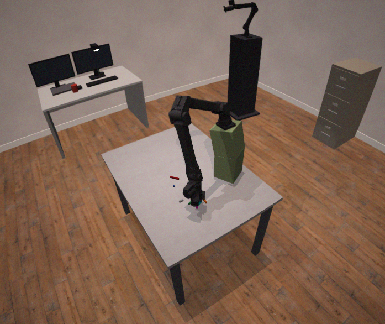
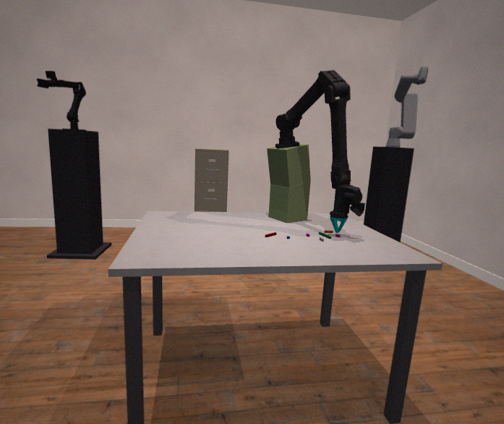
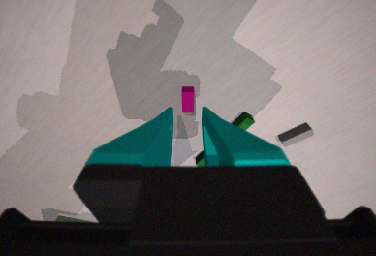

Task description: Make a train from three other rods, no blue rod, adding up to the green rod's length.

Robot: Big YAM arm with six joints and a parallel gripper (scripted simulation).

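The green rod lies 6 cm to the right of my hand and 3 cm below it. From my hand the other things lie so: orange rod 7 cm behind, 2 cm to the right, 3 cm below; then grey rod 7 cm ahead, 10 cm to the right, 3 cm below; then small blue rod 6 cm ahead, 25 cm to the right, 3 cm below.
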